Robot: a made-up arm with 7 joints. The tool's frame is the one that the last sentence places.
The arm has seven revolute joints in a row. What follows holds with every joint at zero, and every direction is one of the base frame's.
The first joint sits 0.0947 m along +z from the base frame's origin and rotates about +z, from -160 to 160 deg.
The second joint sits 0.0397 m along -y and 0.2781 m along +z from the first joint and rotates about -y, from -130 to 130 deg.
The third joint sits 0.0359 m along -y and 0.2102 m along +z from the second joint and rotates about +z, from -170 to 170 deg.
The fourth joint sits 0.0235 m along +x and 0.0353 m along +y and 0.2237 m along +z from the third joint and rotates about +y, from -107 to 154 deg.
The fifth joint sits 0.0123 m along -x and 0.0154 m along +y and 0.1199 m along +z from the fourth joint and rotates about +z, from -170 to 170 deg.
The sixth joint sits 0.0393 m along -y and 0.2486 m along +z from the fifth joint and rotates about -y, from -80 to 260 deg.
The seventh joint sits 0.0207 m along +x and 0.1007 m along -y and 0.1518 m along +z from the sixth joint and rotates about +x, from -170 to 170 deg.
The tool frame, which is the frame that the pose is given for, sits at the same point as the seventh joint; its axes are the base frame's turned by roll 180, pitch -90 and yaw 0 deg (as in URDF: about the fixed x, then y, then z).
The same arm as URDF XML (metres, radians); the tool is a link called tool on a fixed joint. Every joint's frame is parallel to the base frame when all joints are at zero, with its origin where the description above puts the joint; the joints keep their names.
<robot name="arm">
<joint name="tool_fixed" type="fixed"><parent link="link7"/><child link="tool"/><origin xyz="0 0 0" rpy="3.1416 -1.5708 0"/></joint>
<joint name="joint 7" type="revolute"><parent link="link6"/><child link="link7"/><origin xyz="0.0207 -0.1007 0.1518" rpy="0 0 0"/><axis xyz="1 0 0"/><limit lower="-2.9671" upper="2.9671"/></joint>
<joint name="joint 6" type="revolute"><parent link="link5"/><child link="link6"/><origin xyz="0 -0.0393 0.2486" rpy="0 0 0"/><axis xyz="0 -1 0"/><limit lower="-1.3963" upper="4.5379"/></joint>
<joint name="joint 5" type="revolute"><parent link="link4"/><child link="link5"/><origin xyz="-0.0123 0.0154 0.1199" rpy="0 0 0"/><axis xyz="0 0 1"/><limit lower="-2.9671" upper="2.9671"/></joint>
<joint name="joint 4" type="revolute"><parent link="link3"/><child link="link4"/><origin xyz="0.0235 0.0353 0.2237" rpy="0 0 0"/><axis xyz="0 1 0"/><limit lower="-1.8675" upper="2.6878"/></joint>
<joint name="joint 3" type="revolute"><parent link="link2"/><child link="link3"/><origin xyz="0 -0.0359 0.2102" rpy="0 0 0"/><axis xyz="0 0 1"/><limit lower="-2.9671" upper="2.9671"/></joint>
<joint name="joint 2" type="revolute"><parent link="link1"/><child link="link2"/><origin xyz="0 -0.0397 0.2781" rpy="0 0 0"/><axis xyz="0 -1 0"/><limit lower="-2.2689" upper="2.2689"/></joint>
<joint name="joint 1" type="revolute"><parent link="base"/><child link="link1"/><origin xyz="0 0 0.0947" rpy="0 0 0"/><axis xyz="0 0 1"/><limit lower="-2.7925" upper="2.7925"/></joint>
<link name="base"/>
<link name="link1"/>
<link name="link2"/>
<link name="link3"/>
<link name="link4"/>
<link name="link5"/>
<link name="link6"/>
<link name="link7"/>
<link name="tool"/>
</robot>

